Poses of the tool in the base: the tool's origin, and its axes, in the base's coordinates. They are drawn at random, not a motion.
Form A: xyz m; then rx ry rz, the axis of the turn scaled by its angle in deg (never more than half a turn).
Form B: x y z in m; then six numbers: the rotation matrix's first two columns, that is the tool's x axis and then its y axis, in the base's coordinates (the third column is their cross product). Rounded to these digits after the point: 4 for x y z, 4 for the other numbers.
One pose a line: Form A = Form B
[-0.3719, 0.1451, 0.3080, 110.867, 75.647, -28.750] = [-0.3719, 0.1451, 0.3080, 0.3971, 0.6299, -0.6675, 0.9142, -0.2076, 0.3479]
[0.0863, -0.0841, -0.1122, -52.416, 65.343, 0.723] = [0.0863, -0.0841, -0.1122, 0.4575, -0.4265, -0.7802, -0.4437, 0.6509, -0.6160]
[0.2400, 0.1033, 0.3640, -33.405, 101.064, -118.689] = [0.2400, 0.1033, 0.3640, -0.8512, -0.5188, 0.0793, 0.0044, -0.1581, -0.9874]
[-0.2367, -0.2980, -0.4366, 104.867, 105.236, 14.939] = [-0.2367, -0.2980, -0.4366, 0.0575, 0.9717, -0.2290, 0.8696, 0.0639, 0.4896]
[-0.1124, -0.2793, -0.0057, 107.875, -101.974, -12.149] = [-0.1124, -0.2793, -0.0057, 0.1173, -0.9628, 0.2435, -0.8786, 0.0137, 0.4774]
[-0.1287, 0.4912, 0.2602, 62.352, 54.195, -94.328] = [-0.1287, 0.4912, 0.2602, -0.1887, -0.2739, -0.9431, 0.9527, -0.2841, -0.1081]
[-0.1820, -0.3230, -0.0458, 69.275, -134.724, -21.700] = [-0.1820, -0.3230, -0.0458, -0.5038, -0.8180, 0.2778, -0.6894, 0.5744, 0.4413]
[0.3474, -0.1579, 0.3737, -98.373, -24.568, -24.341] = [0.3474, -0.1579, 0.3737, 0.8629, 0.0509, 0.5029, 0.5033, -0.1774, -0.8457]
